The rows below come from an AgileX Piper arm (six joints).
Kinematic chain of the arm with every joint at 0, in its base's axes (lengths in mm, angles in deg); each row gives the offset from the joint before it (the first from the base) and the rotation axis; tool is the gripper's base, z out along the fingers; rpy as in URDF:
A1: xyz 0 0 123 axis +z
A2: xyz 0 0 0 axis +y
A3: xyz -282.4 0 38.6 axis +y
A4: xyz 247.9 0 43.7 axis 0.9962 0 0.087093
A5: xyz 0 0 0 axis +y
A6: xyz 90.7 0 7.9 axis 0.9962 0 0.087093
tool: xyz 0 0 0 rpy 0 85.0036 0
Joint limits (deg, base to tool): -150..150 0..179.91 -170..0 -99.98..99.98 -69.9..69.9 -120..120
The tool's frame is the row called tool.
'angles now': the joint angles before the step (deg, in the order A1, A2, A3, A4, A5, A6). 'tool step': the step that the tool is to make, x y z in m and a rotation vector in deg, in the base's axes. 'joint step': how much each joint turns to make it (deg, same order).
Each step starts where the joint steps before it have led.
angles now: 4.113, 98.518, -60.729, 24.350, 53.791, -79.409
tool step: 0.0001, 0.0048, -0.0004, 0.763, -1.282, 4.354
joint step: 0.589, 0.246, -0.086, 1.306, 0.132, -4.736
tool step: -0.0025, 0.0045, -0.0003, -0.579, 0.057, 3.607
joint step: 0.952, 0.010, -0.021, -0.719, 0.928, -2.068
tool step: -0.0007, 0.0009, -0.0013, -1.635, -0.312, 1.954
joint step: 0.605, 0.082, 0.002, -1.914, -0.112, -0.368
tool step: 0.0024, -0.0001, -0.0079, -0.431, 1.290, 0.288
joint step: 0.008, 1.563, -0.189, -0.335, -0.013, -0.104
